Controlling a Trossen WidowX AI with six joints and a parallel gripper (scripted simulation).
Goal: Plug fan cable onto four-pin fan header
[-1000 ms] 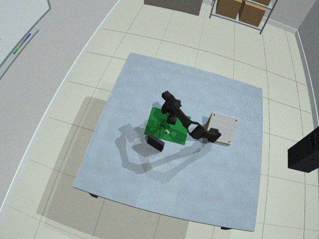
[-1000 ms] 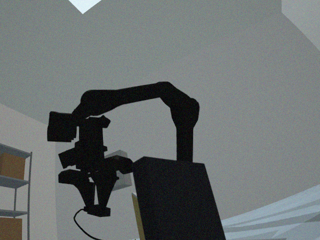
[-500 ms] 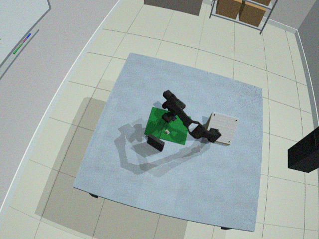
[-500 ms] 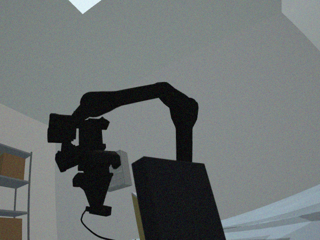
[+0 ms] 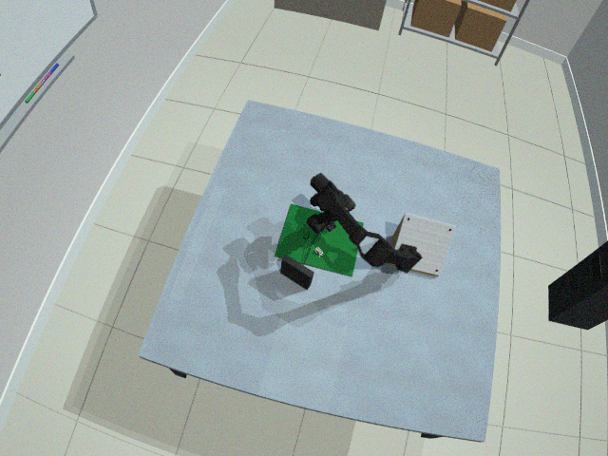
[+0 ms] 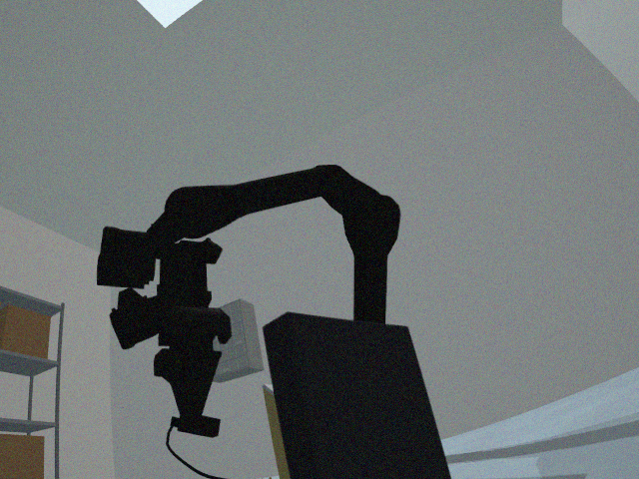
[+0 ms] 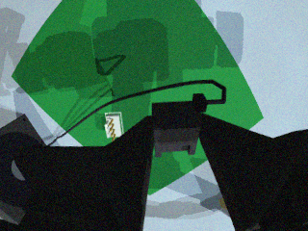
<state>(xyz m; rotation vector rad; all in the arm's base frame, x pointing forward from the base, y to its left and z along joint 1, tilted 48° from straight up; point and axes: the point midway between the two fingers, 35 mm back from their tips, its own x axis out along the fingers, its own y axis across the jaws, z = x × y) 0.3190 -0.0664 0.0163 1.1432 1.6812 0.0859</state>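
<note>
My gripper tip is 90 mm above the pale four-pin fan header, 80 mm to the right of it and 10 mm short of it. The rest, counted from my gripper tip: black plug: 10 mm to the left, 10 mm behind; then black fan: 200 mm to the left, 70 mm ahead, 30 mm below.
</note>
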